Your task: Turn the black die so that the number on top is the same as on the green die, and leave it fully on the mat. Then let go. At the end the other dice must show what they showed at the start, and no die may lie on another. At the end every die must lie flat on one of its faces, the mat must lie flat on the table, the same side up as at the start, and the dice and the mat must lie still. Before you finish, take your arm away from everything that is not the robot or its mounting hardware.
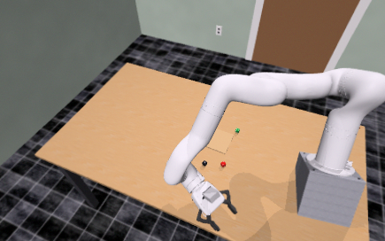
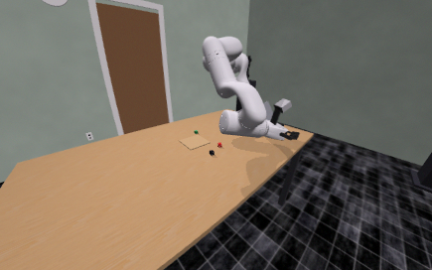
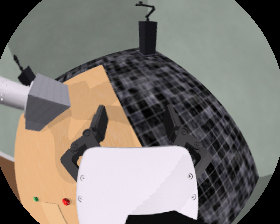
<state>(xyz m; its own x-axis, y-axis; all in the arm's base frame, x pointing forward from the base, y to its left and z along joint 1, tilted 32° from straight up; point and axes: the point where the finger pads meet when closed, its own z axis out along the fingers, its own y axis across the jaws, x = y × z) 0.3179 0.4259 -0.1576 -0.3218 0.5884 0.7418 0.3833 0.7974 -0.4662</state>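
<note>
Now: hand 13 cm short of the green die, 56 cm to the left of it and 16 cm above it. Round my hand: black die (21 cm ahead, 28 cm to the right, 16 cm below); then red die (12 cm ahead, 31 cm to the right, 16 cm below); then tan mat (20 cm ahead, 45 cm to the right, 17 cm below).
</note>
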